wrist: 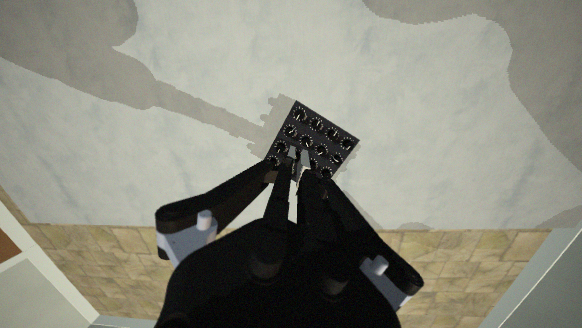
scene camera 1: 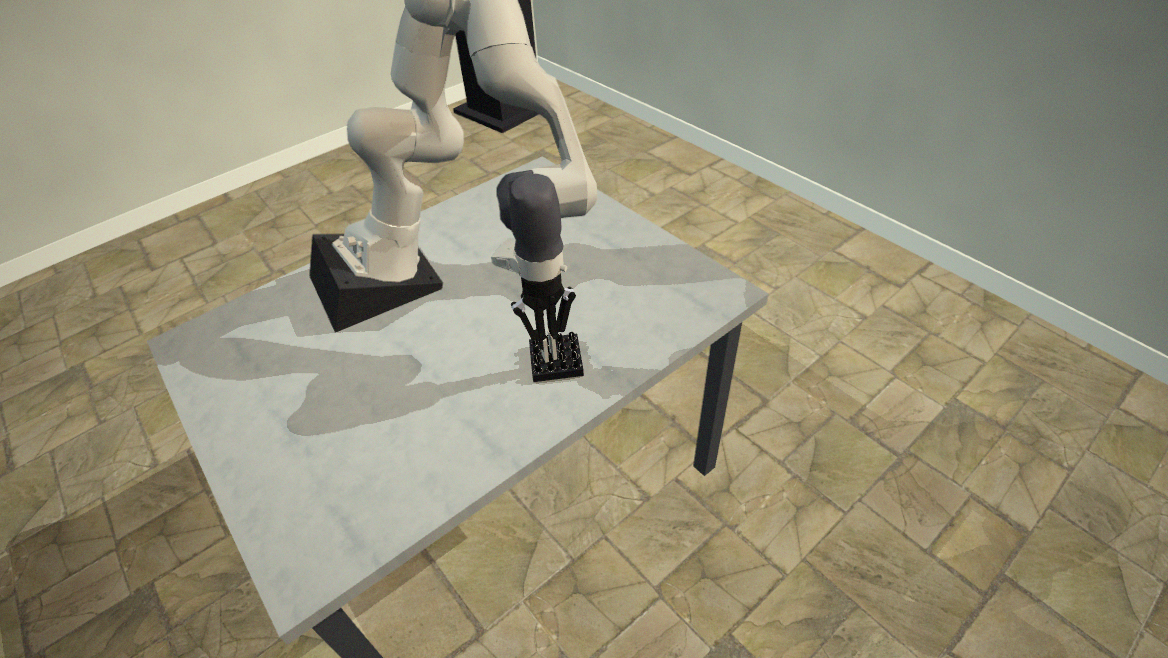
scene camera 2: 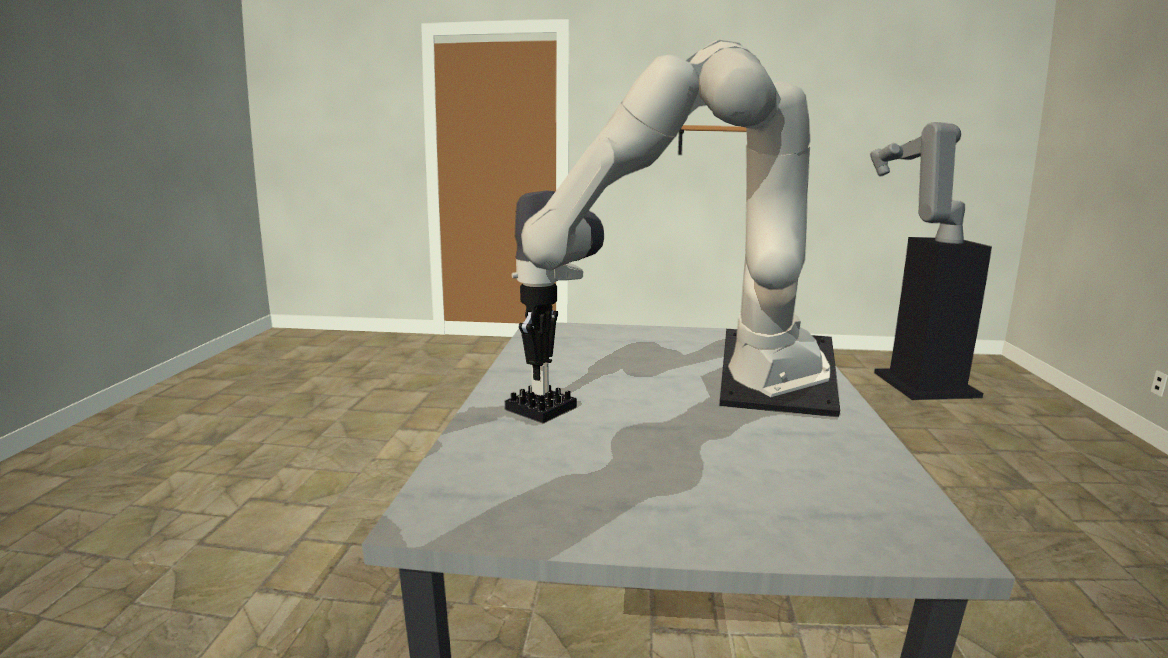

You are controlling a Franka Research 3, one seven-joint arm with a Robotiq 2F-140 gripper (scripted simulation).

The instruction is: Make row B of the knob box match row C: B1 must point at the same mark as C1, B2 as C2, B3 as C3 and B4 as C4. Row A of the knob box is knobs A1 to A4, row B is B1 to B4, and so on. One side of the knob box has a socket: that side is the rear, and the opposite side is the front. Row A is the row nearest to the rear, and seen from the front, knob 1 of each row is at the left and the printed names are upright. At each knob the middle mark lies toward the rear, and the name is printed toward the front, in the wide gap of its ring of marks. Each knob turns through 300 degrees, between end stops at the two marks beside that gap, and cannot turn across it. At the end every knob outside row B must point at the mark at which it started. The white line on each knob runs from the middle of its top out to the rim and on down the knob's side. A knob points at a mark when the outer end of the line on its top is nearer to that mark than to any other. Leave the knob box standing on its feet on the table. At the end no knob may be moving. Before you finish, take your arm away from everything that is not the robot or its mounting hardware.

Path:
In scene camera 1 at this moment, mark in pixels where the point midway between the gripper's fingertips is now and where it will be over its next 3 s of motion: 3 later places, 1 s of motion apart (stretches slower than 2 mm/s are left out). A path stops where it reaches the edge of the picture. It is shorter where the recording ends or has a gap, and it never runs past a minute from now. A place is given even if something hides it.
My gripper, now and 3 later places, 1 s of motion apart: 549,356; 550,349; 549,344; 549,343

